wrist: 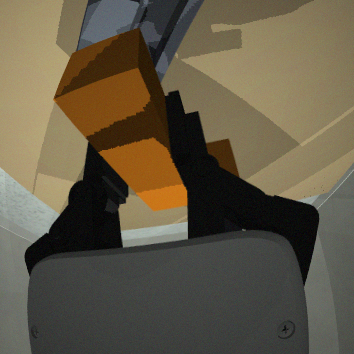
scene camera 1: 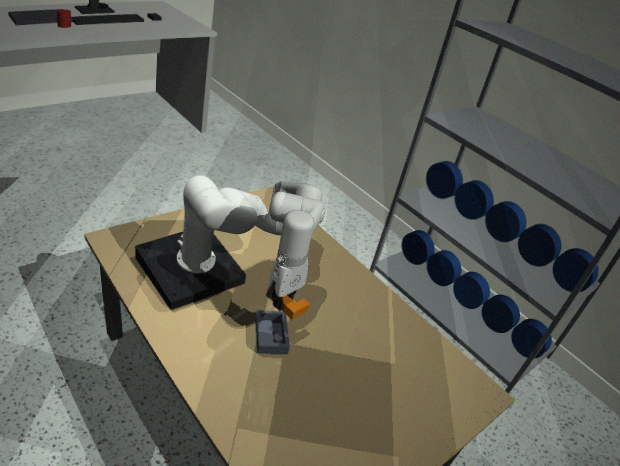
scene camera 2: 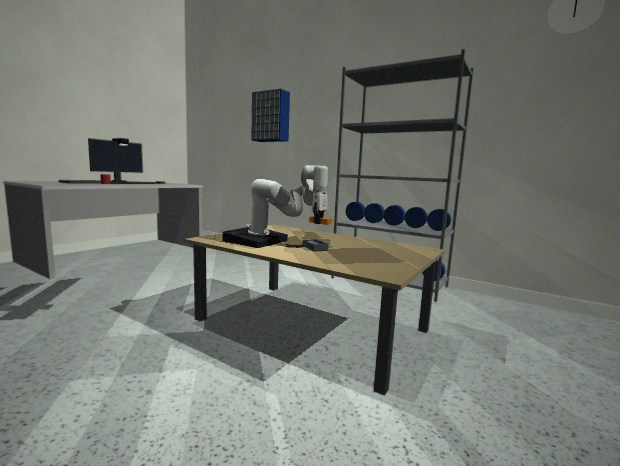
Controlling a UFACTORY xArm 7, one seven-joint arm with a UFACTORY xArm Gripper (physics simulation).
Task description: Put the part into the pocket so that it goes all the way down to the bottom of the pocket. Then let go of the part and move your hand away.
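Where they show: gripper, between the fingertips: (wrist: 144, 118) (scene camera 1: 282, 305) (scene camera 2: 318, 223); arm's base, origin of its link: (scene camera 1: 196, 259) (scene camera 2: 258, 232).
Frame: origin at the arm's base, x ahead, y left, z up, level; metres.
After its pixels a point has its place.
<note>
The orange part (scene camera 1: 296, 308) @[z 0.121, x 0.424, y 0.001 m] (scene camera 2: 326, 220) @[z 0.114, x 0.425, y -0.016 m] (wrist: 125, 112) @[z 0.123, x 0.339, y 0.011 m] is angular, with blocky arms; some of it is hidden behind the fingers. My gripper (scene camera 1: 278, 299) @[z 0.091, x 0.374, y 0.004 m] (scene camera 2: 318, 217) @[z 0.091, x 0.374, y 0.004 m] (wrist: 144, 118) @[z 0.091, x 0.374, y 0.004 m] is shut on the part and holds it in the air, well above the table. The grey-blue block with the pocket (scene camera 1: 271, 348) @[z -0.022, x 0.409, y -0.052 m] (scene camera 2: 319, 247) @[z -0.028, x 0.407, y -0.055 m] (wrist: 107, 25) @[z -0.011, x 0.346, y -0.017 m] lies on the table below. In scene camera 1 the part shows at the upper right of the block, apart from it. In the wrist view the part covers some of the block, and the pocket shows partly.
The wooden table (scene camera 1: 330, 380) @[z -0.047, x 0.585, y 0.012 m] (scene camera 2: 370, 273) @[z -0.047, x 0.743, y -0.327 m] carries the arm's black base (scene camera 1: 170, 285) @[z -0.008, x 0.044, y -0.134 m] (scene camera 2: 250, 238) @[z -0.008, x 0.034, y -0.140 m] to the left of the block. A metal shelf rack (scene camera 1: 426, 102) (scene camera 2: 339, 150) with blue discs stands beyond the table. A desk (scene camera 1: 185, 30) (scene camera 2: 172, 189) stands at the back left.
</note>
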